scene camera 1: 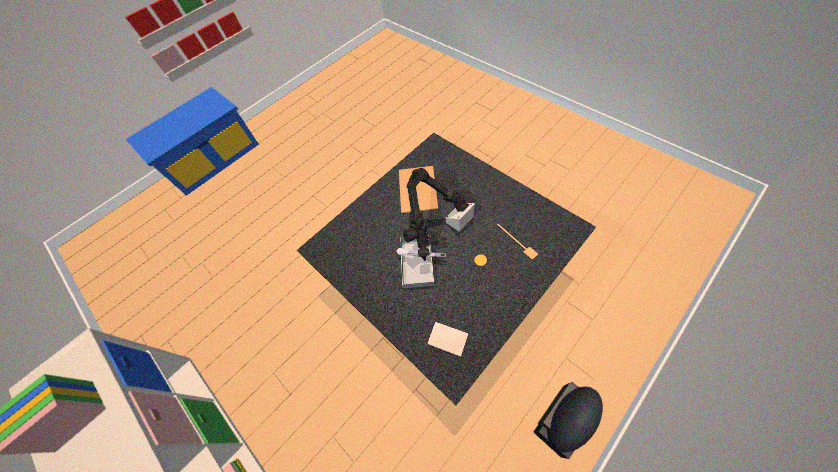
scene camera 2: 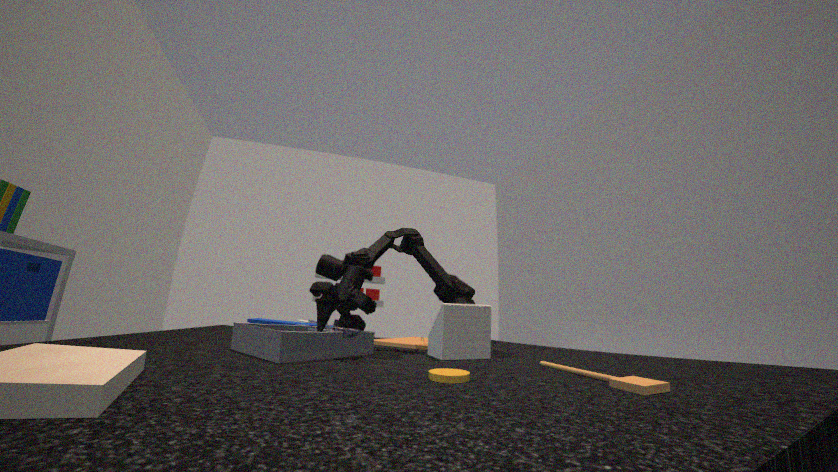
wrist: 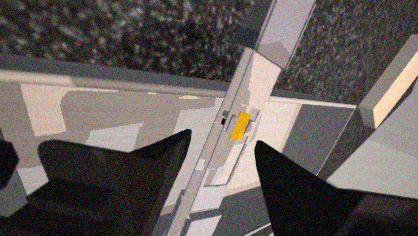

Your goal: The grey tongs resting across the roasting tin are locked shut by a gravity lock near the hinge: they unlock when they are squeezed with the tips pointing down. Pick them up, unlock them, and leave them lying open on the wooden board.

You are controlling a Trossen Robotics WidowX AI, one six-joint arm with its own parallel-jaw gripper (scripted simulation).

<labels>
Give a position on a grey roasting tin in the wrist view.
119,109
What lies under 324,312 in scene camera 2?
My gripper.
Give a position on a cream slab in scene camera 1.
448,339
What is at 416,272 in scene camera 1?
A grey roasting tin.
</labels>
